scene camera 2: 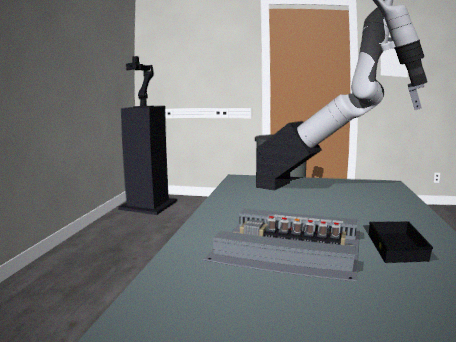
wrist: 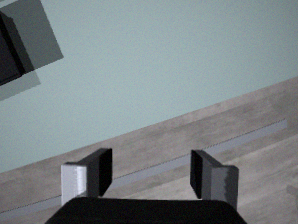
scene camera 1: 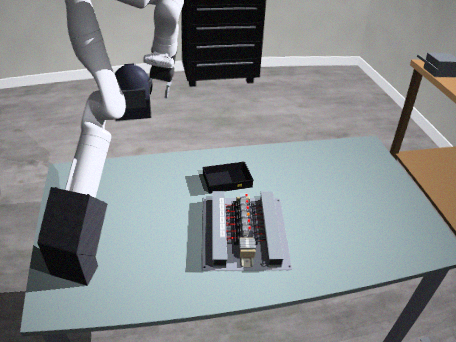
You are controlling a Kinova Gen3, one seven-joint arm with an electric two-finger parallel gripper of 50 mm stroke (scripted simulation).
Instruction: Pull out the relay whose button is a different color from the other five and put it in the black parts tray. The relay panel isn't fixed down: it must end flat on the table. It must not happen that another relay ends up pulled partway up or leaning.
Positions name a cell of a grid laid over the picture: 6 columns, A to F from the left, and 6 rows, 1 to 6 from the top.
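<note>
Scene camera 2: my gripper (scene camera 2: F2), black parts tray (scene camera 2: F5). Scene camera 1: the tray (scene camera 1: D4). Wrist view: my gripper (wrist: D5).
</note>
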